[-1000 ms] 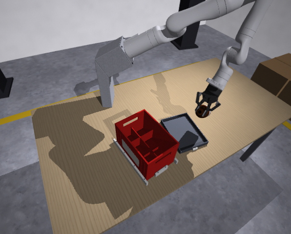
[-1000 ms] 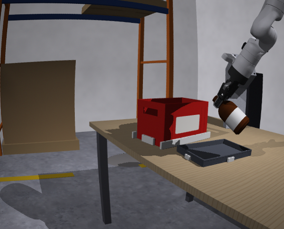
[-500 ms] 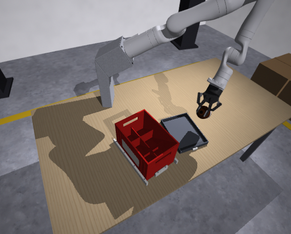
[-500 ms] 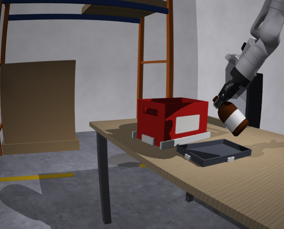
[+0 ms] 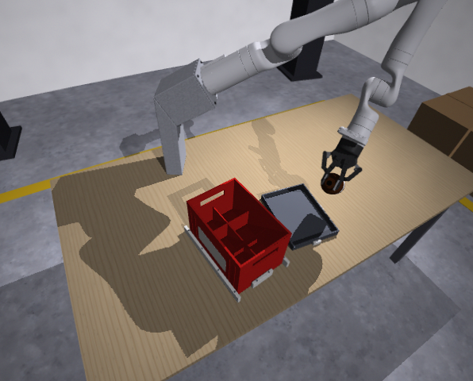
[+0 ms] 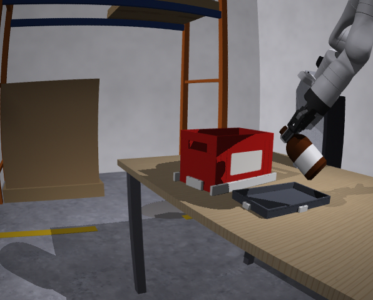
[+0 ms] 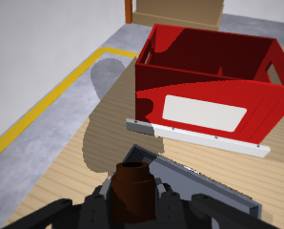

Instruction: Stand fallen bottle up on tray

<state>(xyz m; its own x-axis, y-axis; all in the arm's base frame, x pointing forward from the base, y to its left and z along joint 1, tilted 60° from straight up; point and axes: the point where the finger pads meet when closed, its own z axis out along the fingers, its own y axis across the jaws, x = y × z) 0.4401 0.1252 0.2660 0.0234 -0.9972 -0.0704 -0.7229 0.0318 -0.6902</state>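
Now: the brown bottle 3 cm to the left of my hand, 3 cm below it and 2 cm behind it. Also, from my hand: dark grey tray 19 cm below, 5 cm to the right, 4 cm behind; red crate 33 cm to the right, 12 cm below, 2 cm ahead.
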